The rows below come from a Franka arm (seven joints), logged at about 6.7 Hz.
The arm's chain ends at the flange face. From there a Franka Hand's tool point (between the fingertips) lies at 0.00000 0.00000 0.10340 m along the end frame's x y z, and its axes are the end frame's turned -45 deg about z.
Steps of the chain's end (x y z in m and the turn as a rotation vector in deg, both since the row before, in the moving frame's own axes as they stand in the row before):
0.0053 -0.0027 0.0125 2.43 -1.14 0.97
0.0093 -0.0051 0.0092 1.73 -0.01 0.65
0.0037 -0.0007 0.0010 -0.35 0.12 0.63
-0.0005 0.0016 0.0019 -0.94 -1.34 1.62
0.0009 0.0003 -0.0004 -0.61 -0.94 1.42
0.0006 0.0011 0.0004 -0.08 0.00 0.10
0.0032 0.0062 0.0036 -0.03 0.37 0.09
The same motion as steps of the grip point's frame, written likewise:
0.0073 -0.0027 0.0124 2.52 0.91 0.97
0.0124 0.0008 0.0092 1.23 1.22 0.65
0.0028 0.0027 0.0010 -0.33 -0.16 0.63
-0.0044 0.0002 0.0019 0.28 -1.61 1.62
-0.0015 0.0004 -0.0004 0.23 -1.10 1.42
-0.0005 0.0013 0.0004 -0.06 -0.06 0.10
-0.0017 0.0072 0.0036 -0.28 0.24 0.09

